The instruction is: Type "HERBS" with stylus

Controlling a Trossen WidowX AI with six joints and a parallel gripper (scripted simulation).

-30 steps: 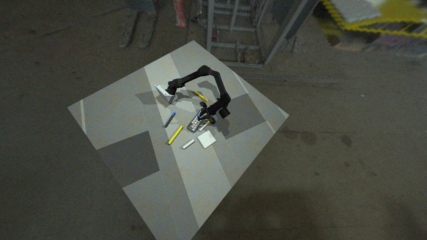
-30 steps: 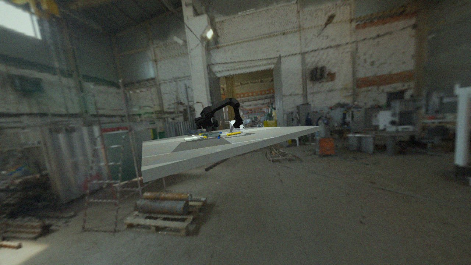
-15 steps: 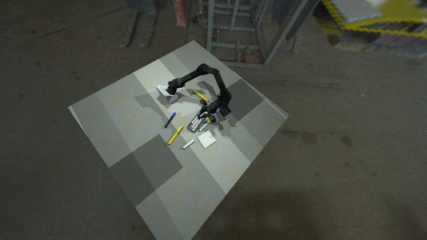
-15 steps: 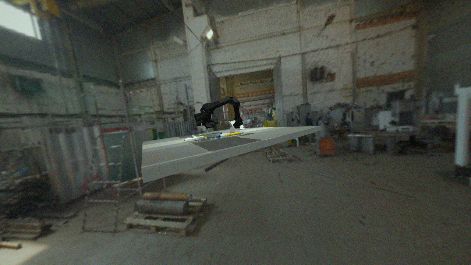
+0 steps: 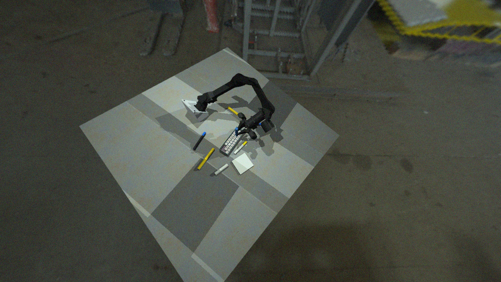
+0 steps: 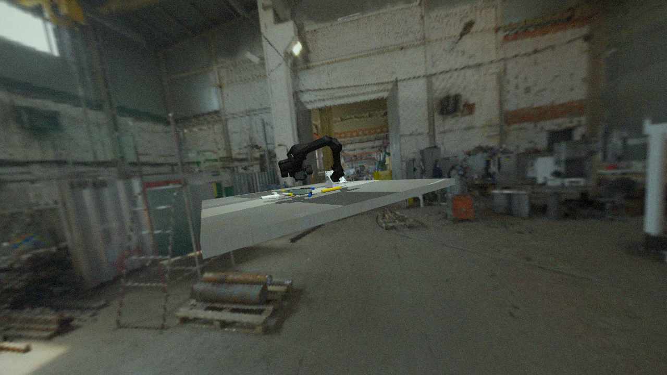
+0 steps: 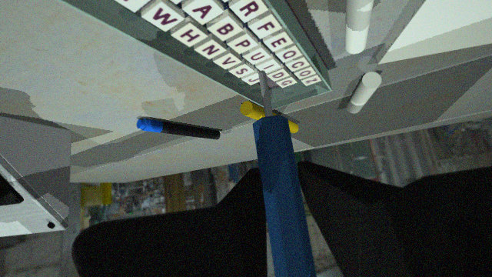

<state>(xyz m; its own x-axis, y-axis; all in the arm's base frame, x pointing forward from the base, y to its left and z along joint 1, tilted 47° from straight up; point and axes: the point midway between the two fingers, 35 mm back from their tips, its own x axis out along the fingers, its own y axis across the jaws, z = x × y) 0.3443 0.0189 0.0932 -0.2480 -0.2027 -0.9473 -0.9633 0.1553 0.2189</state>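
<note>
Right now the white-and-yellow pen is 10 cm below my gripper tip, 6 cm ahead of it and 1 cm to the right of it. Round my gripper tip: thin grey tip: 5 cm below; then pale paper sheet: 15 cm ahead, 10 cm below, 8 cm to the right; then blue stylus: 1 cm below.
</note>
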